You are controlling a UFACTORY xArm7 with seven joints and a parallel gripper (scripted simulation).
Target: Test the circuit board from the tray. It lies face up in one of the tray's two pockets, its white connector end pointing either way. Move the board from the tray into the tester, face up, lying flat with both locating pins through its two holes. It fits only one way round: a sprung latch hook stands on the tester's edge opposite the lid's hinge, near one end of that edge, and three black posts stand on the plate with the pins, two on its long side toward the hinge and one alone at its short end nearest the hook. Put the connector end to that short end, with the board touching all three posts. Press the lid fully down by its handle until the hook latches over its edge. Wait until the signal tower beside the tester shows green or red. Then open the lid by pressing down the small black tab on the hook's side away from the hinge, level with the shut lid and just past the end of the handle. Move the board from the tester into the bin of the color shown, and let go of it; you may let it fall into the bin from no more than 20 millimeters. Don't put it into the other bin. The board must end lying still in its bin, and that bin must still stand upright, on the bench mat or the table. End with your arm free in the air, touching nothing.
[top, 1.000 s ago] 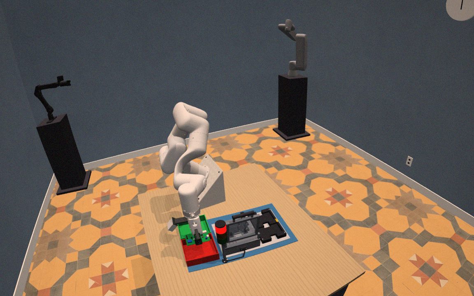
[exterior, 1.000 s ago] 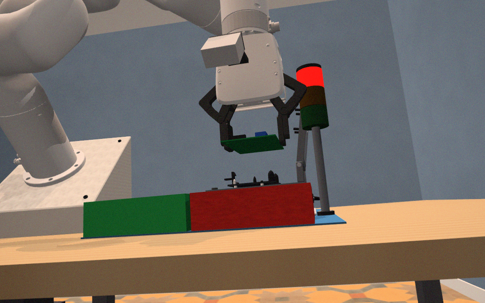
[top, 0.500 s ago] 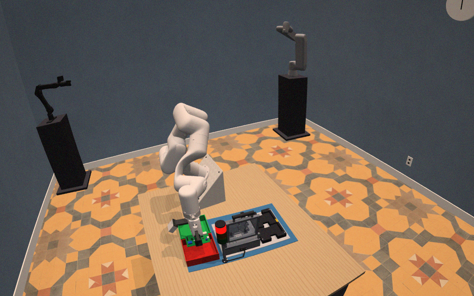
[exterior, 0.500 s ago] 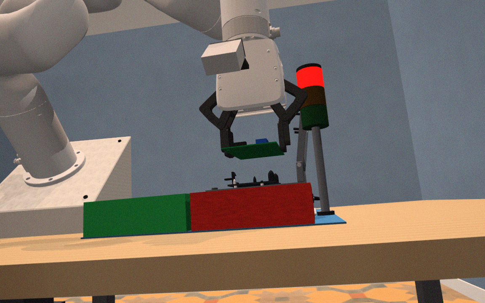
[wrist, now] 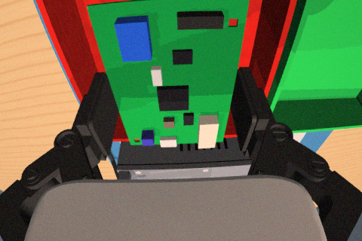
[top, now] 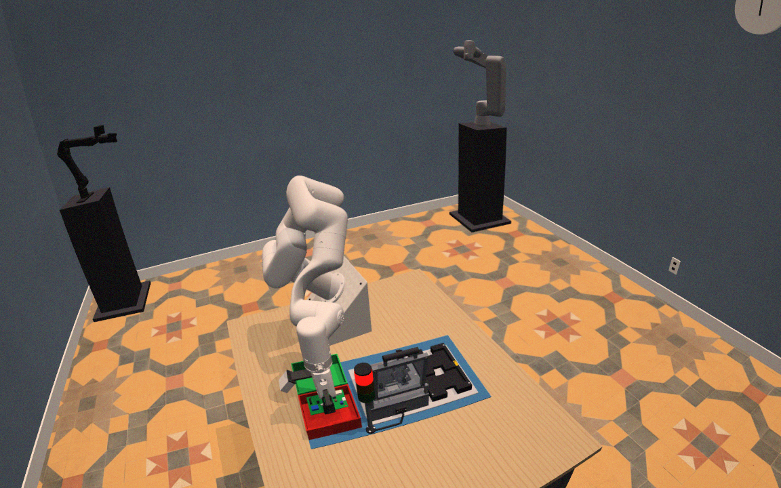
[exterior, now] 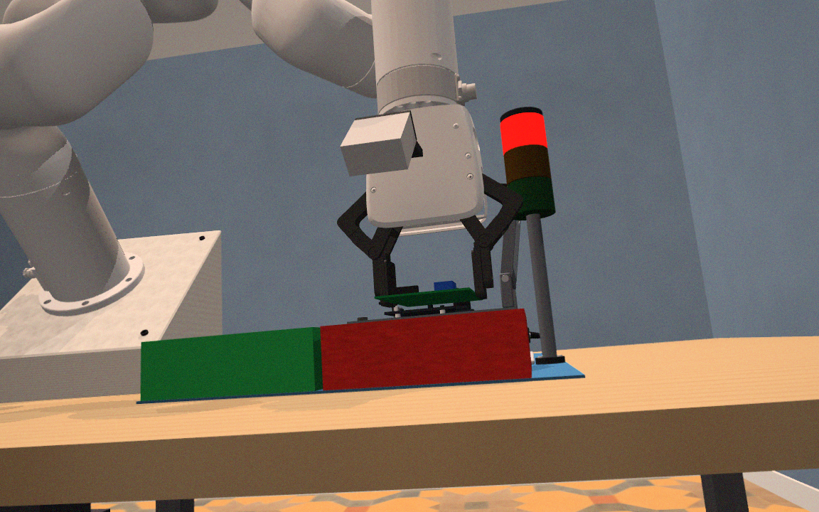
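Right now my hand is 60 mm above the red bin. Also, from my hand: tester plate: 210 mm to the left, 30 mm behind; green bin: 150 mm behind, 60 mm below, 10 mm to the left; green circuit board: 10 mm below.
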